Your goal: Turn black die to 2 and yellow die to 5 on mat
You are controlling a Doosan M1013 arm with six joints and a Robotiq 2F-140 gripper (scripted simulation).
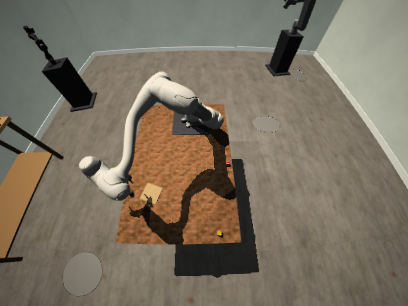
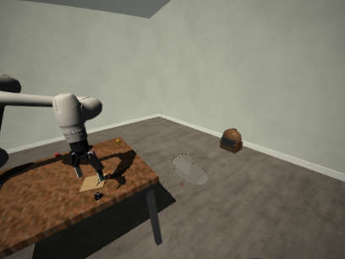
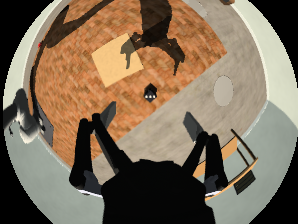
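My hand is 13 cm above the black die. Also, from my hand: yellow die: 62 cm to the left, 41 cm ahead, 13 cm below; then tan mat: 16 cm to the left, 15 cm below, 3 cm ahead; then red die: 83 cm to the left, 13 cm below, 11 cm behind.
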